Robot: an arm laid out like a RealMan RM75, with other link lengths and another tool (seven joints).
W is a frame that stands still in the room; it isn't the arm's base.
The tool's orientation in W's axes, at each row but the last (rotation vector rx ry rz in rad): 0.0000 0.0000 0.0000; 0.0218 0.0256 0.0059; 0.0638 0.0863 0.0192; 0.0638 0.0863 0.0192; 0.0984 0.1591 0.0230; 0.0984 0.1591 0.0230; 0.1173 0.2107 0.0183; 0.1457 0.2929 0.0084; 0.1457 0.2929 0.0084; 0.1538 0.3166 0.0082
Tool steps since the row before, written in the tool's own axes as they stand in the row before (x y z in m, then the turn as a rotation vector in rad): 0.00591 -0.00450 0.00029 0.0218 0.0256 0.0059; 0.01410 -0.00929 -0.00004 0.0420 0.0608 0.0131; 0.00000 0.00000 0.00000 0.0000 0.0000 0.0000; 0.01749 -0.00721 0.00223 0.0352 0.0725 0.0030; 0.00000 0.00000 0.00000 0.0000 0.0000 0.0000; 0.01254 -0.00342 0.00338 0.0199 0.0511 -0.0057; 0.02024 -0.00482 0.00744 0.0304 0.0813 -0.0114; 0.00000 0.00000 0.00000 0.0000 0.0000 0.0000; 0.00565 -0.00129 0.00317 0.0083 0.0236 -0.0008; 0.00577 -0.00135 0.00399 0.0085 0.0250 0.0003
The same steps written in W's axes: 0.00591 -0.00450 0.00029 0.0218 0.0256 0.0059; 0.01415 -0.00920 -0.00060 0.0420 0.0608 0.0134; 0.00000 0.00000 0.00000 0.0000 0.0000 0.0000; 0.01773 -0.00695 0.00026 0.0341 0.0729 0.0046; 0.00000 0.00000 0.00000 0.0000 0.0000 0.0000; 0.01297 -0.00334 0.00101 0.0180 0.0520 -0.0036; 0.02138 -0.00502 0.00245 0.0269 0.0830 -0.0078; 0.00000 0.00000 0.00000 0.0000 0.0000 0.0000; 0.00631 -0.00156 0.00119 0.0080 0.0237 0.0003; 0.00670 -0.00174 0.00175 0.0086 0.0249 0.0014
